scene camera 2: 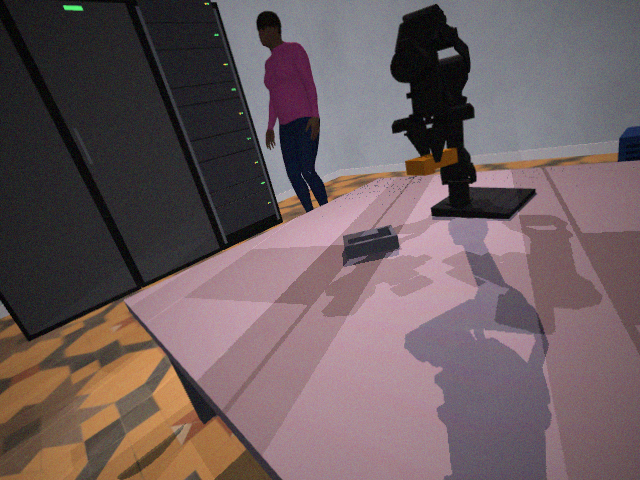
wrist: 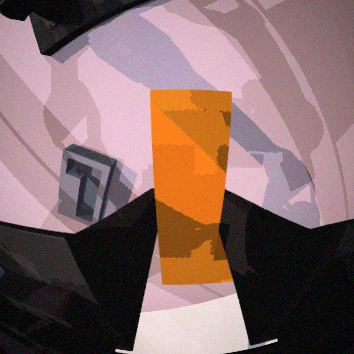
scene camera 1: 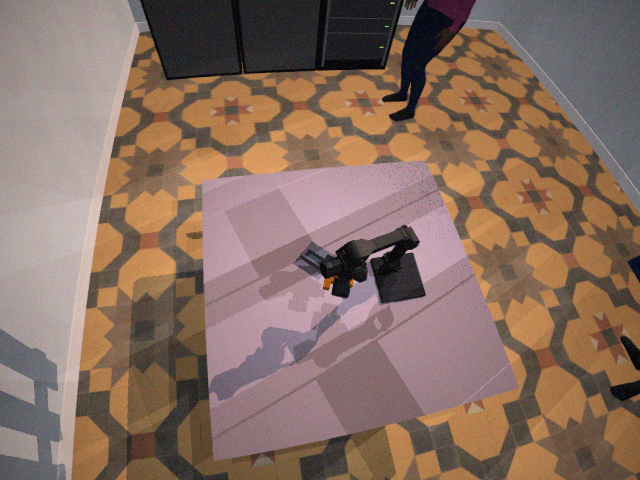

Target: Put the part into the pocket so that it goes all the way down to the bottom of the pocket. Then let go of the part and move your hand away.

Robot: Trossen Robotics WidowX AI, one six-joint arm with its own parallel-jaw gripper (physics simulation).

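Seen in the pictures: gripper, between the fingertips: (scene camera 2: 432, 162) (wrist: 186, 195) (scene camera 1: 339, 280); arm's base, origin of its link: (scene camera 2: 459, 201) (wrist: 57, 6) (scene camera 1: 388, 267).
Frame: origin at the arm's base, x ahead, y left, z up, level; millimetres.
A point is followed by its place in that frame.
Note:
The part, an orange block (scene camera 1: 327, 283) @(x 351, y 40, z 206 mm) (scene camera 2: 421, 165) @(x 366, y 40, z 196 mm) (wrist: 190, 170) @(x 280, y 50, z 203 mm), is held high above the table. It looks long and straight-sided in the wrist view. My gripper (scene camera 1: 341, 285) @(x 298, y 39, z 187 mm) (scene camera 2: 438, 156) @(x 298, y 39, z 187 mm) (wrist: 186, 195) @(x 298, y 39, z 187 mm) is shut on it, a black finger against each side; the fingers hide its middle in the scene views. The grey pocket block (scene camera 1: 306, 263) @(x 346, y -158, z -23 mm) (scene camera 2: 372, 249) @(x 329, y -133, z -12 mm) (wrist: 68, 197) @(x 287, y -187, z 12 mm) lies on the table, apart from the part. Its top recess looks like a 7 or an off-centre T in the wrist view, where it is left of the part. The part's underside is hidden.
The pink table (scene camera 1: 258, 413) @(x 749, y 380, z -24 mm) (scene camera 2: 330, 392) @(x 752, y 18, z -24 mm) carries the arm's black base plate (scene camera 1: 403, 291) @(x -19, y 131, z -9 mm) (scene camera 2: 509, 198) @(x -26, y 129, z -8 mm), to the right of the pocket block in both scene views. Arm shadows cross the table. A person (scene camera 1: 416, 49) (scene camera 2: 292, 82) and dark cabinets (scene camera 1: 279, 36) (scene camera 2: 103, 129) stand beyond the table.

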